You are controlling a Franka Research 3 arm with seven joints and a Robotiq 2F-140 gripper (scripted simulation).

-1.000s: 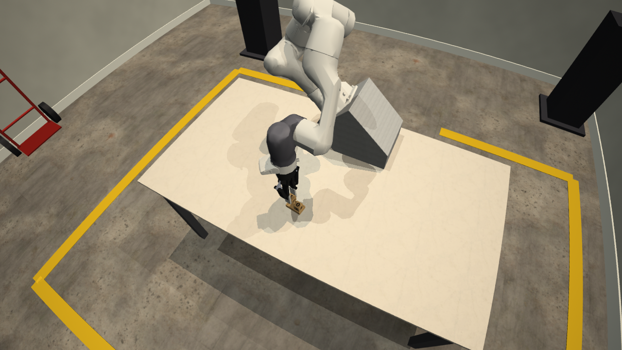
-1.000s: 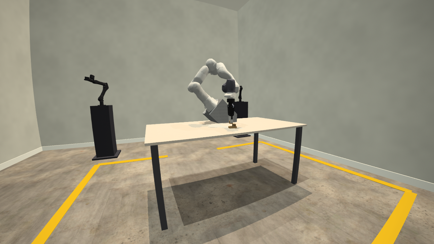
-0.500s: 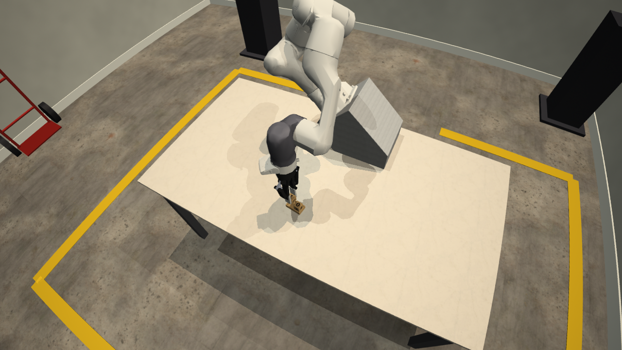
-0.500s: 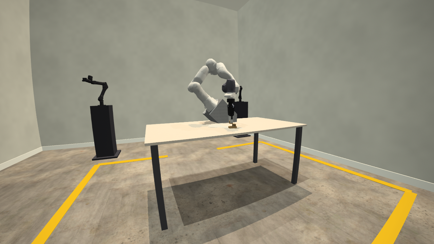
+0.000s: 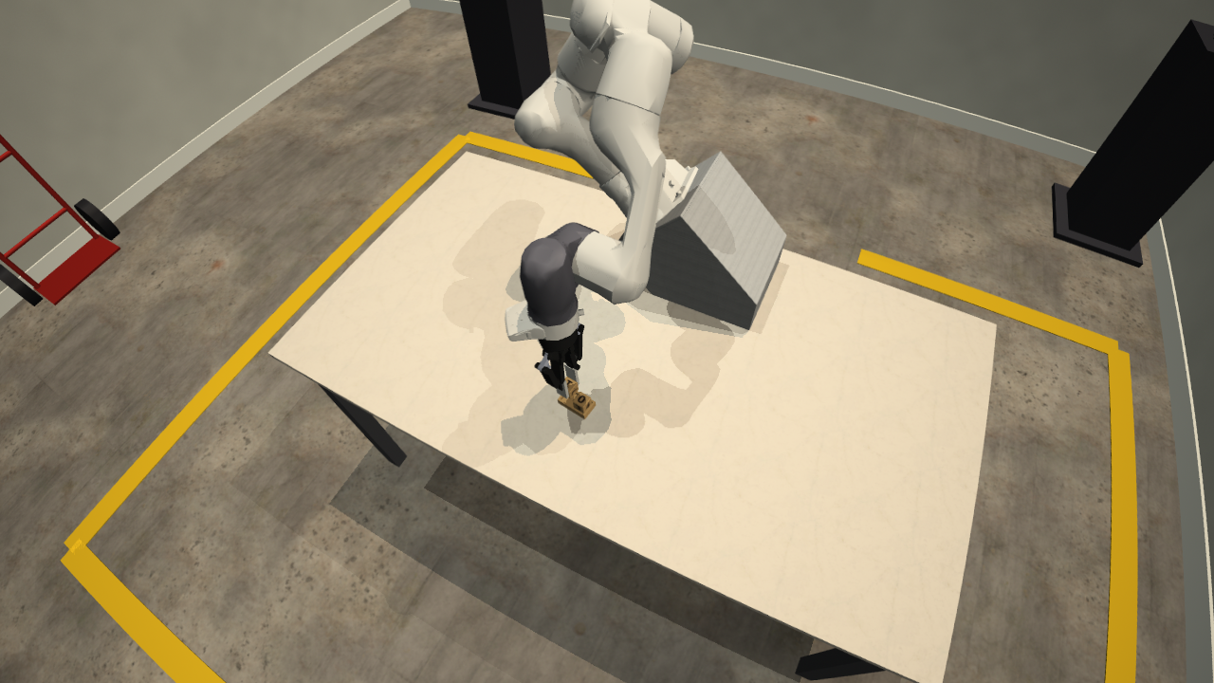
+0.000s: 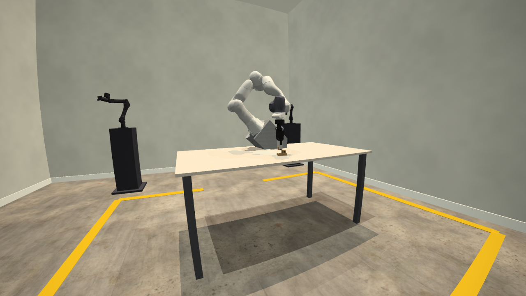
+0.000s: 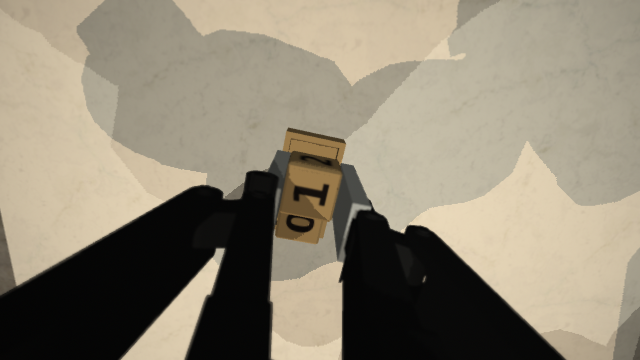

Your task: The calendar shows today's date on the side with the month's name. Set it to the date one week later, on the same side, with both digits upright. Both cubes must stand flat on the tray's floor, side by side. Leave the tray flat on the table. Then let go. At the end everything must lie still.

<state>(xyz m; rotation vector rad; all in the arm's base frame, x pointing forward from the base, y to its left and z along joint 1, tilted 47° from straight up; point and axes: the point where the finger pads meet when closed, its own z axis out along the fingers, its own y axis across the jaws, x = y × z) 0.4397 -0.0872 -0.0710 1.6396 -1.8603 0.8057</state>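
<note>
Right now the wooden digit cube is 60 mm below my hand and 30 mm to the left of it. From my hand the other things lie so: wooden tray (80 mm below, 20 mm to the left).
</note>
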